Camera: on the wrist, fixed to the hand. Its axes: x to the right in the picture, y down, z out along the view.
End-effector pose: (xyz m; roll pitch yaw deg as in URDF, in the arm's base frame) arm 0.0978 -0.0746 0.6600 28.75 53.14 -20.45
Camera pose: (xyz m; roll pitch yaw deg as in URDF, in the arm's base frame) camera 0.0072 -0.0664 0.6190 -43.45 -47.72 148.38
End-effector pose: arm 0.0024 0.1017 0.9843 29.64 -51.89 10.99
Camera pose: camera 0.0682 0.0916 0.9100 -63.97 55.90 177.41
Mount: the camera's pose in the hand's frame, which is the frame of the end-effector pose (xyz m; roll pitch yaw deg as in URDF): -0.0198 -0.0666 -0.0716 -23.63 7.85 175.73
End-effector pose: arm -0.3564 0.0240 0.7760 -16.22 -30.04 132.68
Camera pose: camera -0.3001 0.0868 0.7227 -8.48 38.75 -49.72
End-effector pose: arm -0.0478 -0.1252 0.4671 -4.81 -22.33 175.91
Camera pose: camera -0.0493 -0.0525 0.3987 -20.37 30.46 -8.22
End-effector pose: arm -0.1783 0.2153 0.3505 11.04 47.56 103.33
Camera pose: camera -0.1108 0.1546 0.3091 -29.20 -40.40 -84.11
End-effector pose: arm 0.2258 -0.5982 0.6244 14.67 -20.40 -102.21
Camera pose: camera 0.1781 -0.5996 0.5368 -40.74 26.79 70.97
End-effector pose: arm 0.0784 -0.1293 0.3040 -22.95 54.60 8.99
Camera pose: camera 0.0488 -0.2243 0.2970 0.54 -45.70 -172.21
